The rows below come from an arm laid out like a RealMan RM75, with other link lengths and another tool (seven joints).
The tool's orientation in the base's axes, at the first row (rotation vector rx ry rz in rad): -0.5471, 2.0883, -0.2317
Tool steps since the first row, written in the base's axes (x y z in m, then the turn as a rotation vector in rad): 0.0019, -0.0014, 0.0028, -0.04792, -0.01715, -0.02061; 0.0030, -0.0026, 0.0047, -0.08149, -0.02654, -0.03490; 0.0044, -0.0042, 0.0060, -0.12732, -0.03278, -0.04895; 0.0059, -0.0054, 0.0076, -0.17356, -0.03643, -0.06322; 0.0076, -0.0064, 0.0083, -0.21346, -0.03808, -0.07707; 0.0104, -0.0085, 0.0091, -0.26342, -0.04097, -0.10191; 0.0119, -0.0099, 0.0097, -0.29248, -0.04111, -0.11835
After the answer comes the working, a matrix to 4 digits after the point.
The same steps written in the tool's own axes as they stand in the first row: -0.0023, -0.0028, 0.0000, 0.04582, 0.00641, -0.02958; -0.0037, -0.0049, -0.0002, 0.07657, 0.01317, -0.05026; -0.0046, -0.0072, 0.0002, 0.11139, 0.02618, -0.08117; -0.0059, -0.0093, 0.0005, 0.14535, 0.04169, -0.11218; -0.0068, -0.0109, 0.0015, 0.17510, 0.05695, -0.13802; -0.0077, -0.0139, 0.0033, 0.21838, 0.07811, -0.16632; -0.0082, -0.0158, 0.0042, 0.24433, 0.09251, -0.18162
The tool's axes in the first row as the columns of a matrix, in the base's axes (rounded; the answer above uses it unrounded):
-0.4656, -0.2912, 0.8357
-0.4673, 0.8828, 0.0473
-0.7515, -0.3685, -0.5471

